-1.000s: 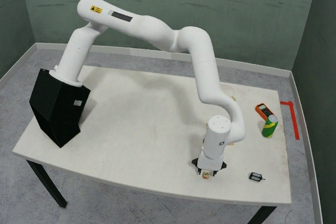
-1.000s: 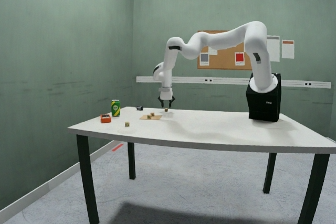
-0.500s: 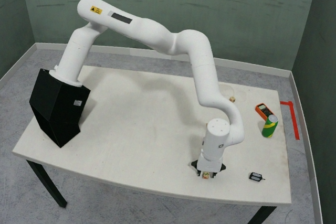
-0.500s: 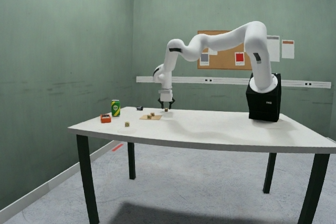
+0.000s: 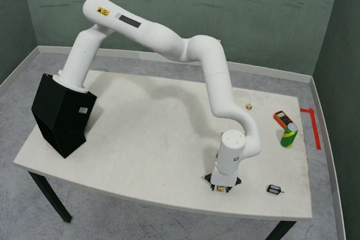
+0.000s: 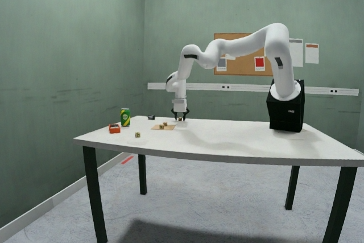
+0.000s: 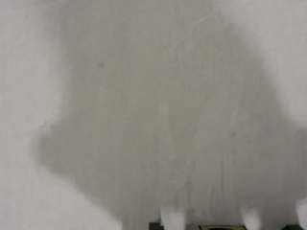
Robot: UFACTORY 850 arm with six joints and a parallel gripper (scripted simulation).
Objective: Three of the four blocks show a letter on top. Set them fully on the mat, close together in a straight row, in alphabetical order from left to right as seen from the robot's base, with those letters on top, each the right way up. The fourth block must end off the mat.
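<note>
The tan mat is 270 mm to the left of my hand, 30 mm ahead of it and 20 mm below it. The rest, counted from my hand: yellow can (330 mm to the left, 300 mm ahead, 40 mm above); then orange multimeter (470 mm to the left, 290 mm ahead, 10 mm below); then small black object (250 mm ahead, 30 mm to the left).
</note>
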